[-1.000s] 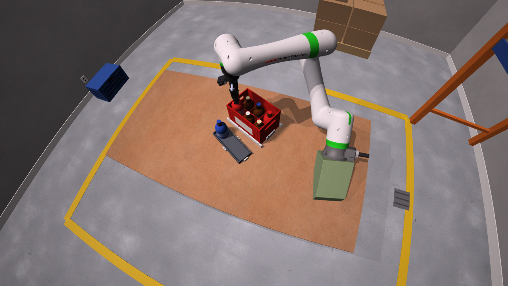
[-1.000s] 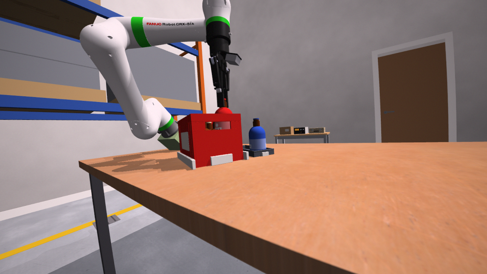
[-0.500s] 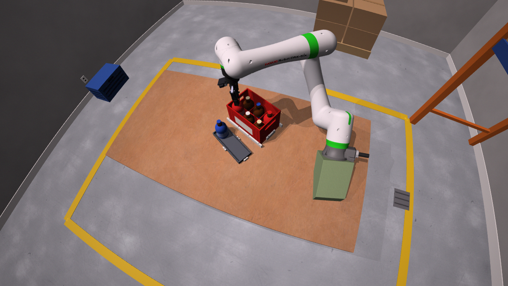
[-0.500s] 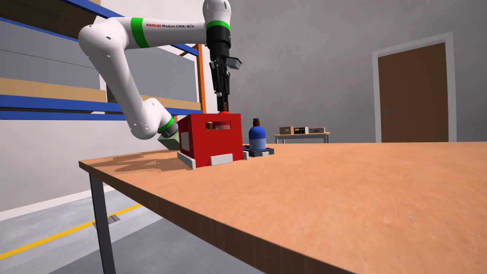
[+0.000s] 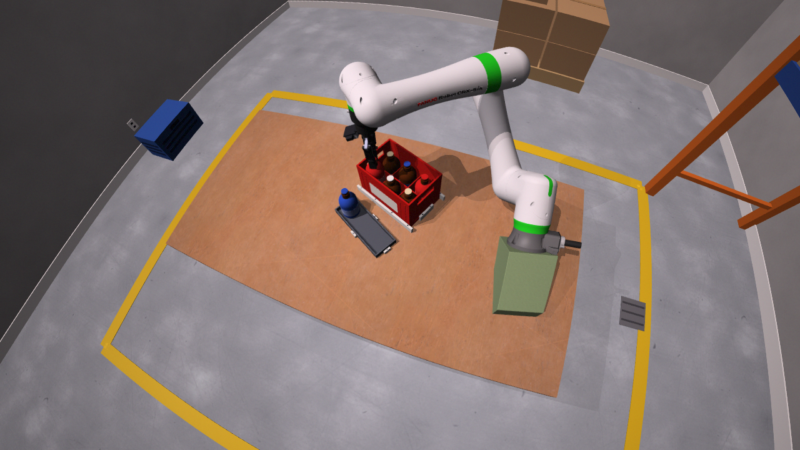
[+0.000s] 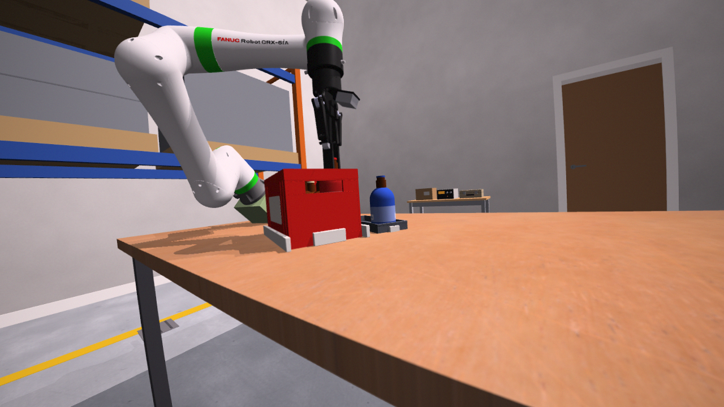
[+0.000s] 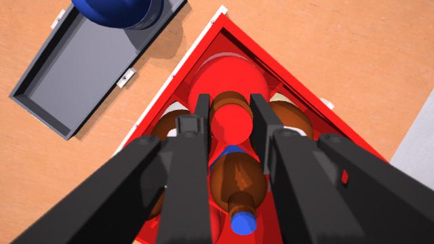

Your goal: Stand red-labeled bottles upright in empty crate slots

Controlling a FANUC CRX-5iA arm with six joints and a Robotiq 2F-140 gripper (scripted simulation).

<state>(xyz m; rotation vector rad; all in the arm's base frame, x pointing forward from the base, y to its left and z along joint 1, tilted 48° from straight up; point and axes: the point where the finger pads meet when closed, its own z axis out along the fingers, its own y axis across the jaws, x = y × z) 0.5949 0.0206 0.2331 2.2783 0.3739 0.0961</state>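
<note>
My gripper is now 100 mm past the red crate and 130 mm above it. The rest, counted from my hand: grey tray: 10 mm behind, 180 mm to the left, 200 mm below; then blue-labeled bottle: 70 mm ahead, 130 mm to the left, 120 mm below.
</note>
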